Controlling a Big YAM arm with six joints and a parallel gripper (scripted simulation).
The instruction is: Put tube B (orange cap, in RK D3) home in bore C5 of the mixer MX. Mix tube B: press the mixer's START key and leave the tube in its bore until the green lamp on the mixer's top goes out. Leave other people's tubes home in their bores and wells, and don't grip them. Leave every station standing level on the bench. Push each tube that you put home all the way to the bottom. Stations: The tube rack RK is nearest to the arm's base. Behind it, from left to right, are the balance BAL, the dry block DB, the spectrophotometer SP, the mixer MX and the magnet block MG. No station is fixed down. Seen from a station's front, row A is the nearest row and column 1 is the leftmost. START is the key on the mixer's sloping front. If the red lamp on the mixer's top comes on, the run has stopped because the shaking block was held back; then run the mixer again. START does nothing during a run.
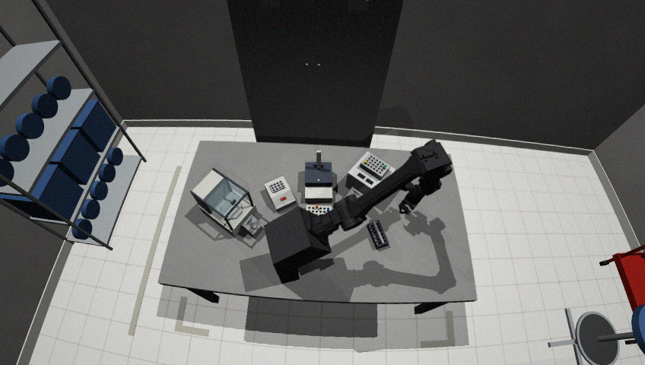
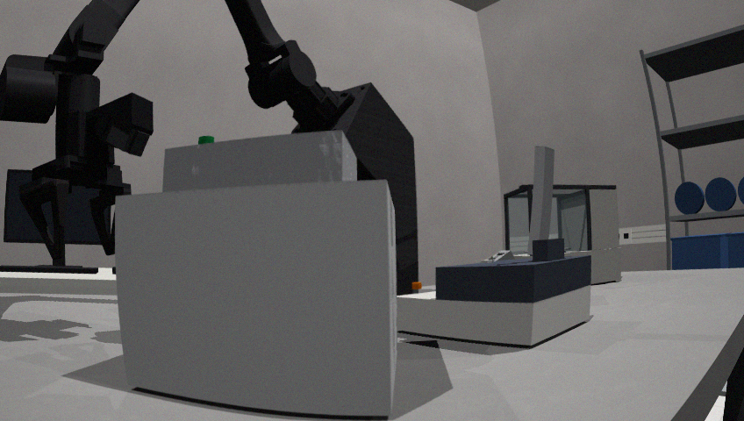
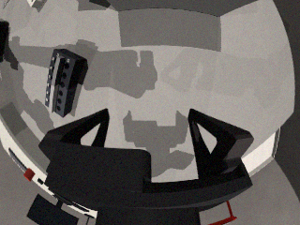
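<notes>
Right now the tube rack RK is 2 cm ahead of my hand, 43 cm to the left of it and 8 cm below it. From my hand the other things lie so: magnet block 11 cm behind, 15 cm to the left, 8 cm below; then perforated shaking block 21 cm ahead, 13 cm to the left, 6 cm above; then green-capped tube 18 cm ahead, 10 cm to the left, 6 cm above.
</notes>
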